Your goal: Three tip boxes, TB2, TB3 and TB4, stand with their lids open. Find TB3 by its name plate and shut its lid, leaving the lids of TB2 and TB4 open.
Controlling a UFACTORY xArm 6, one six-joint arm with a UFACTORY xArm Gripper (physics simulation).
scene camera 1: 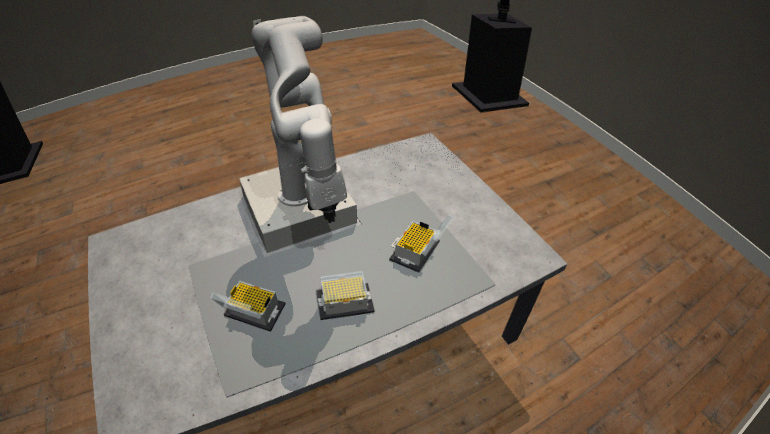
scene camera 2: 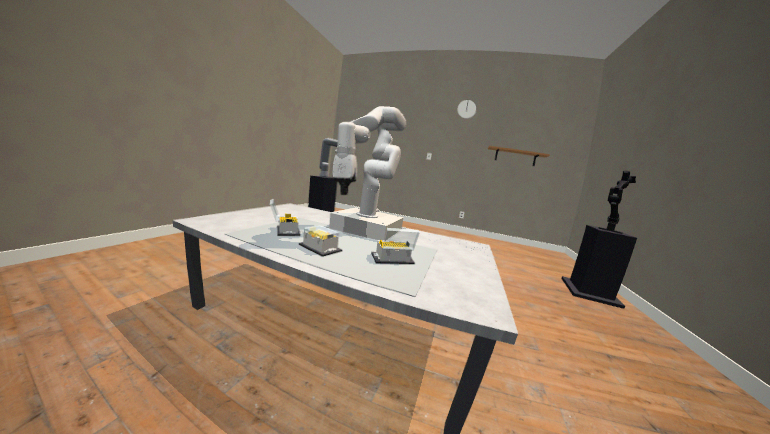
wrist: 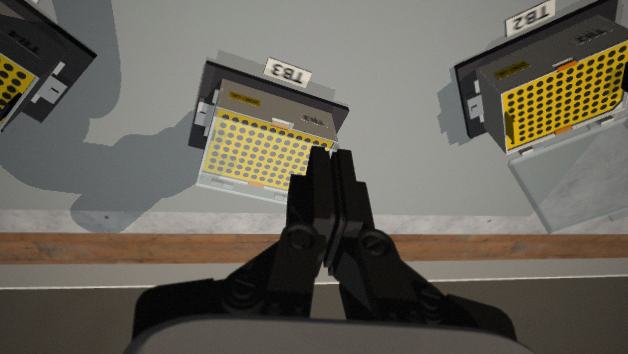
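Pixels of known places: gripper, fingertip midpoint: (scene camera 1: 330,219) (scene camera 2: 344,194) (wrist: 324,173); arm's base, link origin: (scene camera 1: 296,194) (scene camera 2: 367,215).
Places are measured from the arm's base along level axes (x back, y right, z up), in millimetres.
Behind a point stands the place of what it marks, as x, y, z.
Observation:
TB3 (scene camera 1: 345,308) @[-465, -28, -54] (scene camera 2: 321,245) @[-472, -86, -45] (wrist: 277,106) @[-381, -42, -52], with its name plate (wrist: 287,72) @[-356, -48, -79] readable in the wrist view, is the middle box. Its clear lid (scene camera 1: 343,279) @[-402, -44, -3] (wrist: 240,189) @[-454, -16, -3] lies down over the yellow tips; whether it is fully seated is hard to tell. TB2 (scene camera 1: 408,254) @[-345, -269, -41] (scene camera 2: 395,253) @[-338, -336, -41] (wrist: 492,107) @[-333, -260, -42], right in scene camera 1, has its lid (scene camera 1: 443,229) @[-373, -362, 62] (wrist: 575,175) @[-363, -352, 16] open. TB4 (scene camera 1: 264,317) @[-434, 199, -40] (scene camera 2: 288,228) @[-408, 177, -50] (wrist: 37,50) @[-363, 161, -47], left there, has its lid (scene camera 1: 218,301) @[-415, 306, 51] (scene camera 2: 273,209) @[-463, 219, 37] open. My gripper (scene camera 1: 330,216) @[-299, -45, 137] (scene camera 2: 344,190) @[-299, -45, 137] (wrist: 324,173) @[-299, -45, 137] is shut and empty, raised near the arm's base, apart from the boxes.
The boxes stand on a grey mat (scene camera 1: 404,301) @[-480, -202, -81] (scene camera 2: 399,280) @[-460, -412, -81] on the table (scene camera 1: 134,269) @[-83, 610, -84] (scene camera 2: 463,280) @[-304, -600, -84]. The arm stands on a pale base block (scene camera 1: 258,194) @[47, 126, 1] (scene camera 2: 358,223) @[-134, -31, -20] at the table's back. Black pedestals (scene camera 1: 496,62) (scene camera 2: 603,264) stand on the floor away from the table.

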